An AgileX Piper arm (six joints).
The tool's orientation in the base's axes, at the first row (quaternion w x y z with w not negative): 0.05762, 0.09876, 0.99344, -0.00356
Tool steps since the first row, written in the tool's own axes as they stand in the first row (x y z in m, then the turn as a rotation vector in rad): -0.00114, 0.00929, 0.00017, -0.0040, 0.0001, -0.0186; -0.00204, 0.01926, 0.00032, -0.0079, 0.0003, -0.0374; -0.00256, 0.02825, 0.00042, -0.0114, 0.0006, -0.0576; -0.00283, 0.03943, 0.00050, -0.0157, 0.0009, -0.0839; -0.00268, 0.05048, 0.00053, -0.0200, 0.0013, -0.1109; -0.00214, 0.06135, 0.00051, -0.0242, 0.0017, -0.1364; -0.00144, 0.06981, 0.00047, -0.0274, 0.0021, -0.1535; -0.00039, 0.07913, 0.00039, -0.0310, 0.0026, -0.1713
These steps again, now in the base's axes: 0.00296, 0.00888, 0.00000, 0.0018, -0.0003, 0.0189; 0.00581, 0.01848, 0.00000, 0.0035, -0.0006, 0.0381; 0.00810, 0.02719, 0.00000, 0.0047, -0.0006, 0.0585; 0.01057, 0.03810, 0.00000, 0.0059, -0.0006, 0.0852; 0.01260, 0.04896, 0.00000, 0.0071, -0.0006, 0.1125; 0.01421, 0.05972, 0.00000, 0.0084, -0.0006, 0.1383; 0.01518, 0.06816, 0.00000, 0.0096, -0.0005, 0.1556; 0.01598, 0.07750, 0.00000, 0.0112, -0.0004, 0.1737
